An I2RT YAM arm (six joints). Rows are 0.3 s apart.
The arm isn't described. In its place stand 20 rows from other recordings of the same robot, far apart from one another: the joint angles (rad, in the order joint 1, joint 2, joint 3, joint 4, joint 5, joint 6), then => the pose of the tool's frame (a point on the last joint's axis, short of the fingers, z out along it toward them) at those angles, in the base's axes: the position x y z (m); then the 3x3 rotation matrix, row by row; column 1 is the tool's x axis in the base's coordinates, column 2 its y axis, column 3 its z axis.
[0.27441, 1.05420, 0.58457, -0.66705, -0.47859, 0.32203] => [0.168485, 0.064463, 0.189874], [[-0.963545, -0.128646, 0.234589], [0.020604, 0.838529, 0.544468], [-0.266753, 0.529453, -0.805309]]
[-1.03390, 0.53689, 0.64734, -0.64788, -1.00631, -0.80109] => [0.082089, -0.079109, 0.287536], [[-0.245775, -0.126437, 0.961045], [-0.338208, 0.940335, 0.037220], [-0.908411, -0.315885, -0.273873]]
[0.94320, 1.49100, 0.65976, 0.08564, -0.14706, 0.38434] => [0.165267, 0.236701, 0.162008], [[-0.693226, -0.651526, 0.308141], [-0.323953, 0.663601, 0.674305], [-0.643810, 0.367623, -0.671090]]
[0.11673, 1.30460, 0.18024, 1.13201, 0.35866, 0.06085] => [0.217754, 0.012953, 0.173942], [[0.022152, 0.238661, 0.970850], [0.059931, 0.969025, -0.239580], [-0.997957, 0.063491, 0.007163]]
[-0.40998, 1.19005, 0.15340, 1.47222, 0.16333, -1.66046] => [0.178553, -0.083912, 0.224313], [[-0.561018, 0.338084, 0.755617], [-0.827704, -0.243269, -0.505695], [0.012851, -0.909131, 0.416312]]
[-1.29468, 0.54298, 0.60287, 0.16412, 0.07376, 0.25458] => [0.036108, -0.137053, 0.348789], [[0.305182, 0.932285, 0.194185], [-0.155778, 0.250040, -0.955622], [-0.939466, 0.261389, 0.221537]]
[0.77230, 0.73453, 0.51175, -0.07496, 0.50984, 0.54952] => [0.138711, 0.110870, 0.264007], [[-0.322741, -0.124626, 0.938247], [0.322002, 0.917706, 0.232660], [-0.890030, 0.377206, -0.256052]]
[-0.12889, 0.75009, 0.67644, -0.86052, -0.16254, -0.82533] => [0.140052, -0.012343, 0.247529], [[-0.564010, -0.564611, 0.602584], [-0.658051, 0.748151, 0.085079], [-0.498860, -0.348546, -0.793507]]
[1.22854, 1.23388, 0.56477, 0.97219, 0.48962, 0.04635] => [0.103946, 0.241870, 0.289214], [[0.068522, -0.684594, 0.725697], [0.314162, 0.705206, 0.635600], [-0.946893, 0.184434, 0.263396]]
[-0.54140, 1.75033, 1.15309, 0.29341, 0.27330, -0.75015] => [0.343663, -0.217868, 0.252699], [[-0.676335, 0.349699, 0.648291], [-0.359288, 0.611702, -0.704792], [-0.643026, -0.709599, -0.288073]]
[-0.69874, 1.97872, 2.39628, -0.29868, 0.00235, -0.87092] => [0.331606, -0.278704, 0.523037], [[-0.434913, 0.484944, 0.758736], [-0.633655, 0.433851, -0.640511], [-0.639790, -0.759344, 0.118600]]
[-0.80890, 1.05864, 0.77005, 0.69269, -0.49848, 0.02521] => [0.177541, -0.161432, 0.372809], [[0.279702, 0.325093, 0.903372], [-0.261094, 0.931222, -0.254275], [-0.923903, -0.164745, 0.345344]]
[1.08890, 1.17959, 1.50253, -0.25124, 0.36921, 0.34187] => [0.122407, 0.206318, 0.499886], [[-0.189844, -0.632542, 0.750900], [0.311642, 0.686435, 0.657028], [-0.931042, 0.358745, 0.066811]]
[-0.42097, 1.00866, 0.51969, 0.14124, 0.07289, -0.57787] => [0.205860, -0.095011, 0.237450], [[-0.517274, 0.223839, 0.826029], [-0.365302, 0.815097, -0.449635], [-0.773939, -0.534335, -0.339860]]
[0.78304, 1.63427, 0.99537, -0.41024, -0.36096, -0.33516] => [0.219830, 0.236536, 0.186005], [[-0.322201, -0.943175, 0.081292], [-0.754850, 0.307787, 0.579197], [-0.571304, 0.125255, -0.811124]]
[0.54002, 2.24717, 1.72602, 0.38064, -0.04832, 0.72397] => [0.458912, 0.277103, 0.234092], [[-0.457320, -0.335913, 0.823420], [0.497213, 0.671095, 0.549920], [-0.737318, 0.660904, -0.139885]]
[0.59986, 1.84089, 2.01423, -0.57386, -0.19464, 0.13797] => [0.344212, 0.243760, 0.426816], [[-0.415162, -0.649957, 0.636550], [-0.120466, 0.732815, 0.669679], [-0.901736, 0.201343, -0.382535]]
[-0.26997, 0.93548, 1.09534, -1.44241, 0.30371, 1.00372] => [0.118936, -0.043959, 0.320709], [[-0.212581, 0.960106, 0.181675], [0.893948, 0.266162, -0.360576], [-0.394546, 0.085757, -0.914866]]
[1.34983, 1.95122, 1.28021, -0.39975, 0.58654, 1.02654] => [0.106216, 0.382943, 0.162325], [[-0.745029, -0.226092, 0.627546], [-0.065665, 0.961094, 0.268304], [-0.663791, 0.158686, -0.730890]]
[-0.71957, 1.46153, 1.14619, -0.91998, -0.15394, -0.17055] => [0.213192, -0.179563, 0.253892], [[-0.803952, 0.483872, 0.345730], [0.481507, 0.870823, -0.099090], [-0.349016, 0.086808, -0.933087]]
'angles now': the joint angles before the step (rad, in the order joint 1, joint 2, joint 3, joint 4, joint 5, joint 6). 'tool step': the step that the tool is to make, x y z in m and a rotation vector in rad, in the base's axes. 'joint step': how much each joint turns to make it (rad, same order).
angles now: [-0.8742, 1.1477, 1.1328, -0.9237, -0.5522, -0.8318]
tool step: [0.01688, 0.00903, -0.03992, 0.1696, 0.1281, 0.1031]
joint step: [0.0798, 0.0835, -0.0660, -0.0691, -0.0282, -0.0130]
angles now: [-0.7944, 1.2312, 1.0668, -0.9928, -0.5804, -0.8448]
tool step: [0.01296, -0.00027, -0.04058, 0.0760, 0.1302, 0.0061]
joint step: [0.0446, 0.0919, -0.0752, 0.0355, 0.0473, 0.0279]
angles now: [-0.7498, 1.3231, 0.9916, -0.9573, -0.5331, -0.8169]
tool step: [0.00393, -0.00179, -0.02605, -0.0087, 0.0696, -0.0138]
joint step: [0.0133, 0.0462, -0.0610, 0.0686, 0.0587, 0.0141]
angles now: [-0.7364, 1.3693, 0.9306, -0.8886, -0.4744, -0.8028]
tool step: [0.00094, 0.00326, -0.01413, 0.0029, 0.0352, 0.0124]
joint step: [0.0156, 0.0191, -0.0381, 0.0282, 0.0215, -0.0019]
